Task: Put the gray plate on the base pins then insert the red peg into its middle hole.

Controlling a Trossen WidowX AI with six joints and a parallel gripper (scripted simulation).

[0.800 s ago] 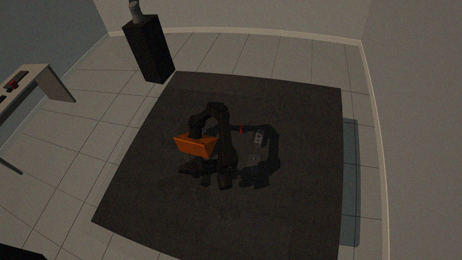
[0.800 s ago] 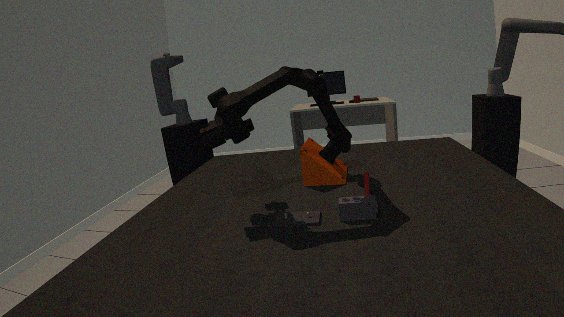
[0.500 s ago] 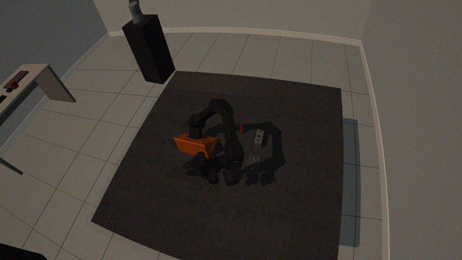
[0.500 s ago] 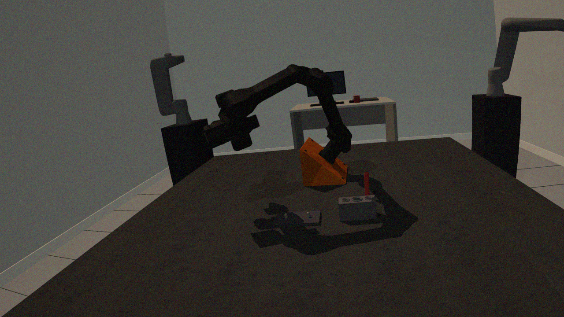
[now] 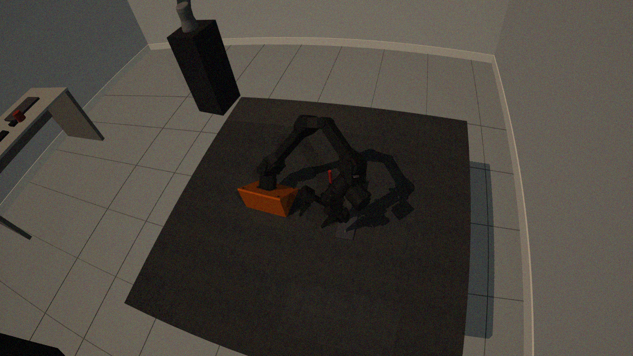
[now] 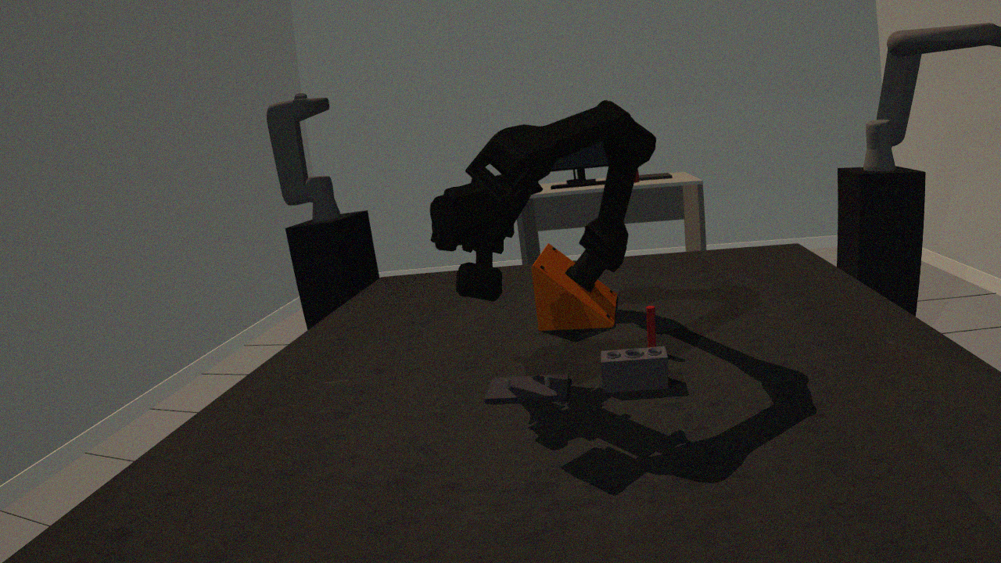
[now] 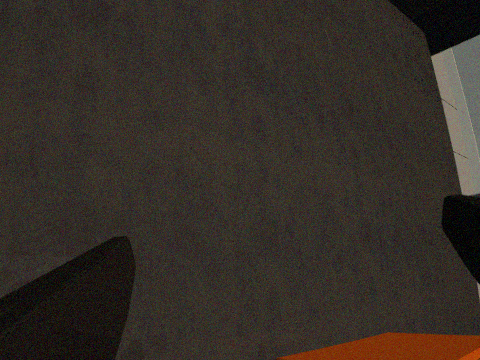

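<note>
Right now the gray plate is 60 mm ahead of my gripper tip, 270 mm to the left of it and 130 mm below it. The rest, counted from my gripper tip: red peg: 50 mm behind, 290 mm to the left, 130 mm below; base: 80 mm ahead, 110 mm to the left, 160 mm below.
</note>
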